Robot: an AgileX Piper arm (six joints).
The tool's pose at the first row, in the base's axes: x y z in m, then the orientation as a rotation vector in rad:
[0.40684 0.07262 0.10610 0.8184 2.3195 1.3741]
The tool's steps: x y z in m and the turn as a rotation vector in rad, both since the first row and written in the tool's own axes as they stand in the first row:
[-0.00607 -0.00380 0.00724 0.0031 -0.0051 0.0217]
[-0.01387 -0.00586 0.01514 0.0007 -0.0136 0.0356]
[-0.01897 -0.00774 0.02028 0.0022 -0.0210 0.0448]
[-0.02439 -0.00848 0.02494 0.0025 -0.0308 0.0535]
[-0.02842 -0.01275 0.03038 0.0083 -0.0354 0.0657]
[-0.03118 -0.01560 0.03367 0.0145 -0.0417 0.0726]
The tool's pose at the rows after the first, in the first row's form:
[0.41431 0.07243 0.09918 0.8494 2.3161 1.3761]
[0.42404 0.07226 0.09345 0.8706 2.3059 1.3781]
[0.43022 0.07194 0.08924 0.8863 2.3005 1.3748]
[0.43674 0.07151 0.08626 0.9022 2.2921 1.3709]
[0.44150 0.07117 0.07984 0.9216 2.2920 1.3662]
[0.44455 0.07066 0.07571 0.9352 2.2916 1.3578]

